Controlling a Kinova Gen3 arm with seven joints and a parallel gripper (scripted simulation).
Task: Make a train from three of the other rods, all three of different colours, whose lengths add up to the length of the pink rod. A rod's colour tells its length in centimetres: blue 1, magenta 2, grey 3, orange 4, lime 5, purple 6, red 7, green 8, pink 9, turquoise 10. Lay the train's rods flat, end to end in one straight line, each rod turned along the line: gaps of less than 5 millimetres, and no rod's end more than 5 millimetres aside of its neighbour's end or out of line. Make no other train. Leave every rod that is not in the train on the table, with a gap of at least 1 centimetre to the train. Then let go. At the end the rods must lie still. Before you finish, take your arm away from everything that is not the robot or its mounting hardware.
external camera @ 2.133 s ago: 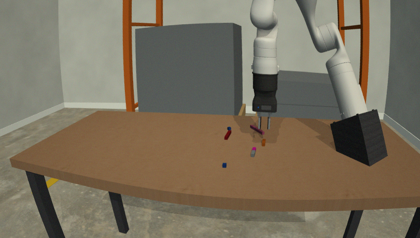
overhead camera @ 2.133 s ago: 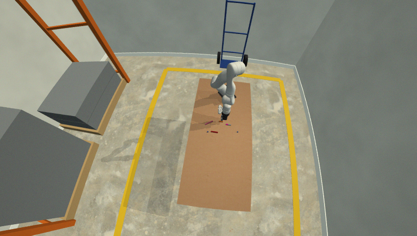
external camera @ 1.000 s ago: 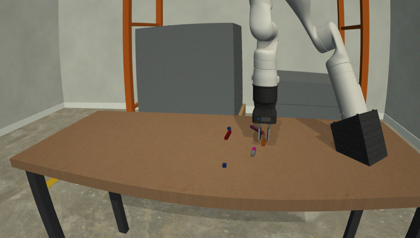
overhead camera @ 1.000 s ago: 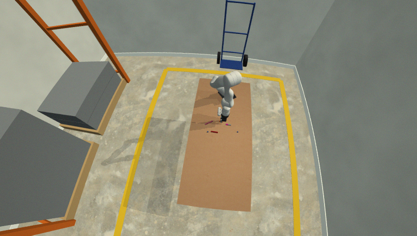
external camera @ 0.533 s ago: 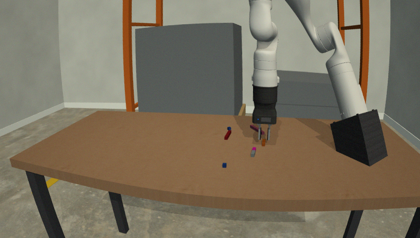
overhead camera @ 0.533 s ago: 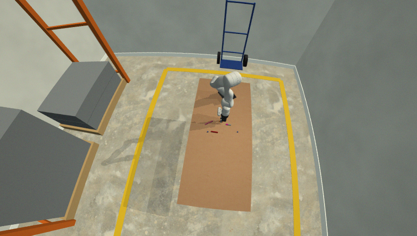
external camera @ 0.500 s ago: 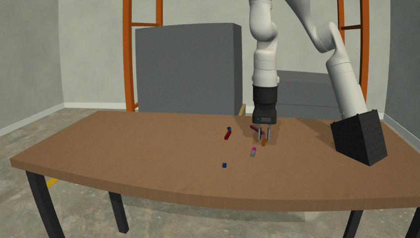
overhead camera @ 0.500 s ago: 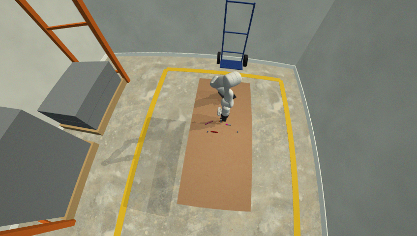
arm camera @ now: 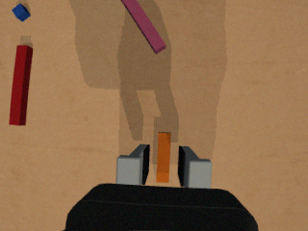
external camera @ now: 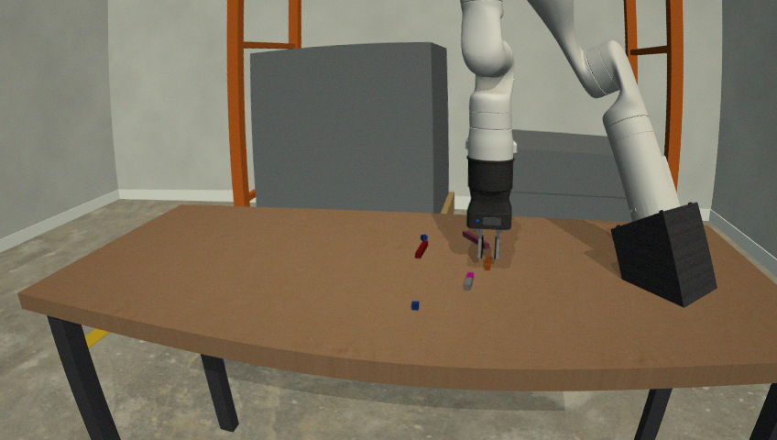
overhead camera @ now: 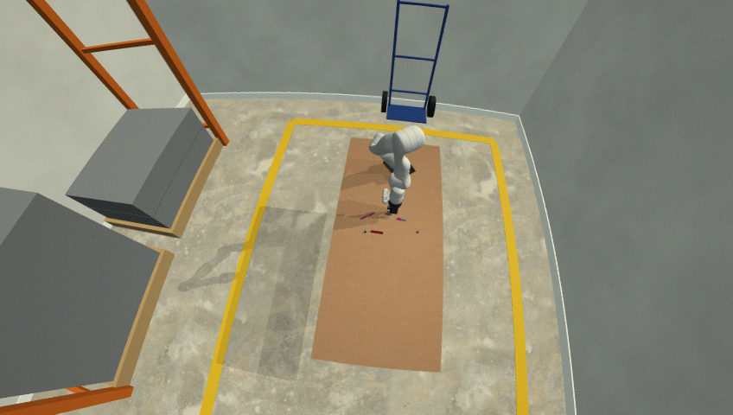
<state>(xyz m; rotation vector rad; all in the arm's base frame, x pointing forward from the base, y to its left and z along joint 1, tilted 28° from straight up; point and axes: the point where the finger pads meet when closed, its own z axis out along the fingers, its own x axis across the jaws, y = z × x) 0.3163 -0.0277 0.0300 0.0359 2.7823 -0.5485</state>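
Now: the orange rod 3 cm below my hand. Also, from my hand: grey rod: 4 cm ahead, 9 cm to the left, 3 cm below; magenta rod: 3 cm ahead, 6 cm to the left, 3 cm below; pink rod: 2 cm ahead, 13 cm to the right, 3 cm below.
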